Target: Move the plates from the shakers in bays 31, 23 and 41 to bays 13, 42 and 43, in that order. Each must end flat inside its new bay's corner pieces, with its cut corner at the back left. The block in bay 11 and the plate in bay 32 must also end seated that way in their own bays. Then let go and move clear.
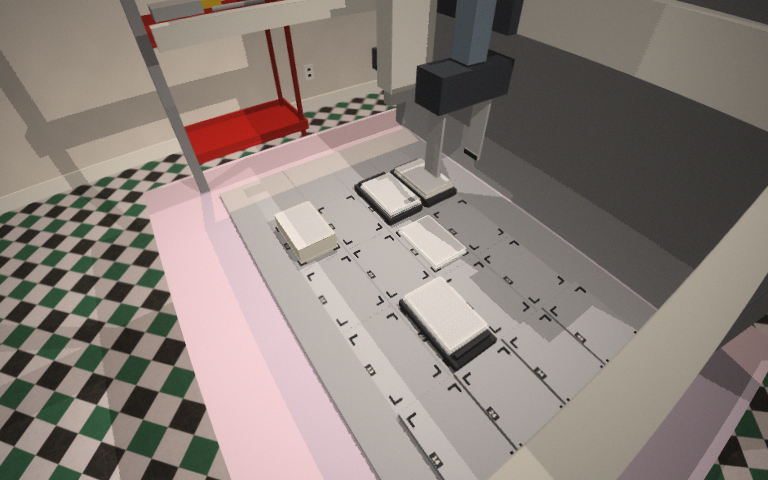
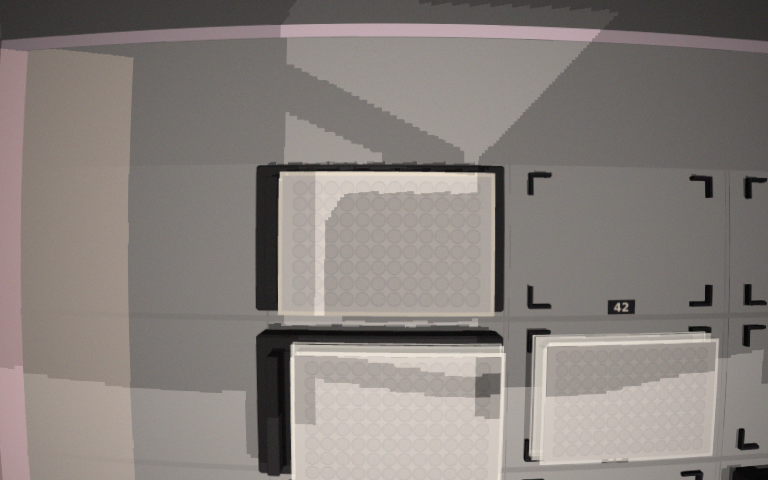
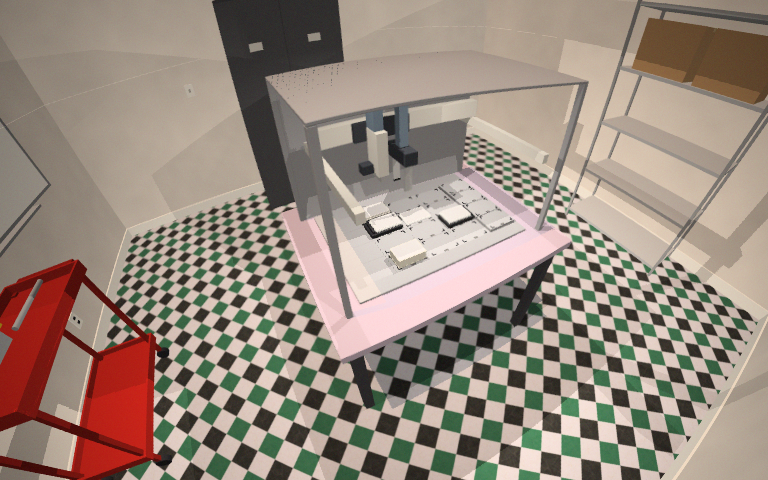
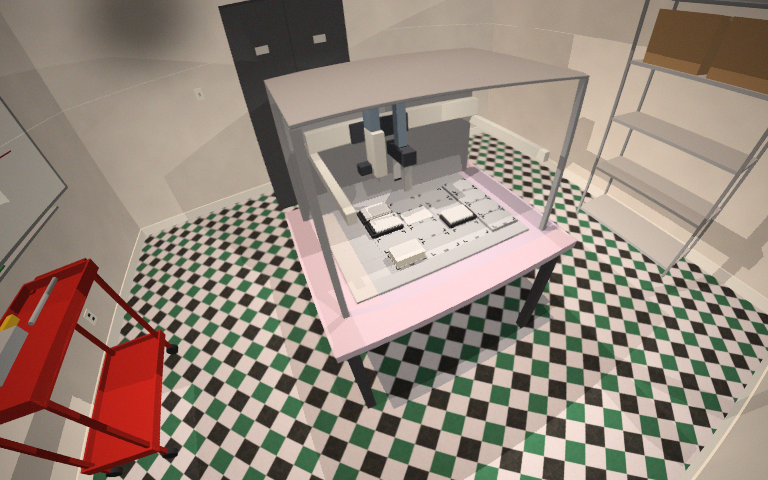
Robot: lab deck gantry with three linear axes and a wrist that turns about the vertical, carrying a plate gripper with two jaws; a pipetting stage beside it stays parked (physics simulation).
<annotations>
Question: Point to a cream block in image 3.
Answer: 412, 251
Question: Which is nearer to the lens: the white plate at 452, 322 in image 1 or the cream block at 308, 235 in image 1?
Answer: The white plate.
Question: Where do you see a white plate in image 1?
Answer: At 428, 238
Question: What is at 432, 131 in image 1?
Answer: My gripper.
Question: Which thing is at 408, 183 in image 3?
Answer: My gripper.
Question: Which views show the cream block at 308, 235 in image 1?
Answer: Image 1, image 3 and image 4 only.
</annotations>
